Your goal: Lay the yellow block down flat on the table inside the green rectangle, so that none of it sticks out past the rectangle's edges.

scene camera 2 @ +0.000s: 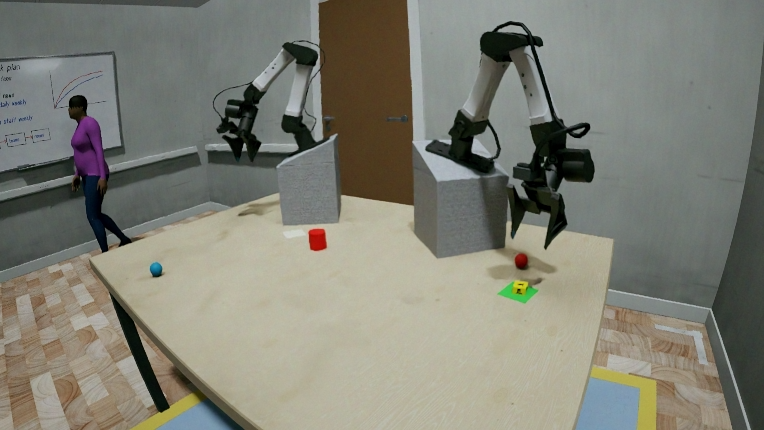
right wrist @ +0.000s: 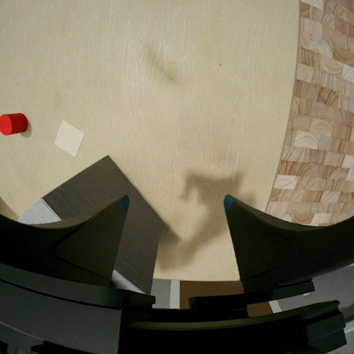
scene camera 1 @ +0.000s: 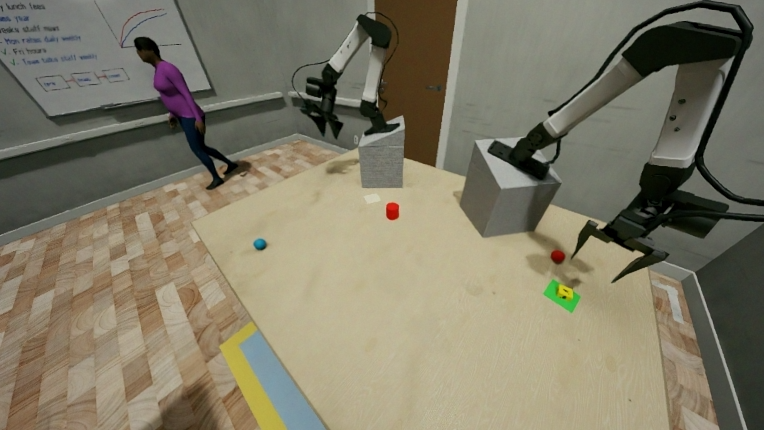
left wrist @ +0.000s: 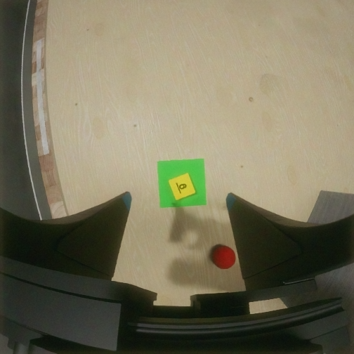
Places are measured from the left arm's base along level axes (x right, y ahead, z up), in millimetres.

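Pixels of known places: left gripper, fingertip midpoint: (scene camera 2: 527, 243) (scene camera 1: 590, 270); right gripper, fingertip midpoint: (scene camera 2: 244, 161) (scene camera 1: 329, 137); left arm's base, origin of the base link: (scene camera 2: 459, 157) (scene camera 1: 516, 159); right arm's base, origin of the base link: (scene camera 2: 308, 148) (scene camera 1: 381, 130).
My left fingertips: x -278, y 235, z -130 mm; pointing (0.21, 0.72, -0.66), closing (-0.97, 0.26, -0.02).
Observation:
Ahead of a thing's pixels: the offset from my left fingertips to its top centre. "spot": to the spot under its first point.
The yellow block @[dx +6, dy -3, dz -106 mm] (scene camera 1: 564, 292) (scene camera 2: 520, 287) (left wrist: 181, 186) rests flat on the green rectangle @[spot: dx -16, dy +23, dz -123 mm] (scene camera 1: 570, 305) (scene camera 2: 524, 298) (left wrist: 167, 170). In the left wrist view it is turned a little against the rectangle's sides, with green showing all around it and a black marked face up. My left gripper (scene camera 1: 592, 269) (scene camera 2: 529, 243) (left wrist: 178, 194) is open and empty, above the table and apart from the block. My right gripper (scene camera 1: 329, 133) (scene camera 2: 244, 159) (right wrist: 176, 197) is open and empty, high up near its own pedestal.
A red ball @[dx +45, dy -135, dz -87 mm] (scene camera 1: 557, 256) (scene camera 2: 521, 260) (left wrist: 223, 256) lies close to the green rectangle. A red cylinder @[dx +616, dy +20, dz -73 mm] (scene camera 1: 392, 210) (scene camera 2: 317, 239) (right wrist: 13, 124) stands near a pale square @[spot: dx +770, dy -24, dz -124 mm] (scene camera 1: 372, 198) (scene camera 2: 294, 233) (right wrist: 69, 138). A blue ball @[dx +880, dy +464, dz -84 mm] (scene camera 1: 259, 244) (scene camera 2: 156, 269) lies near the table's far left edge. Two grey pedestals (scene camera 1: 382, 165) (scene camera 1: 483, 197) carry the arms.

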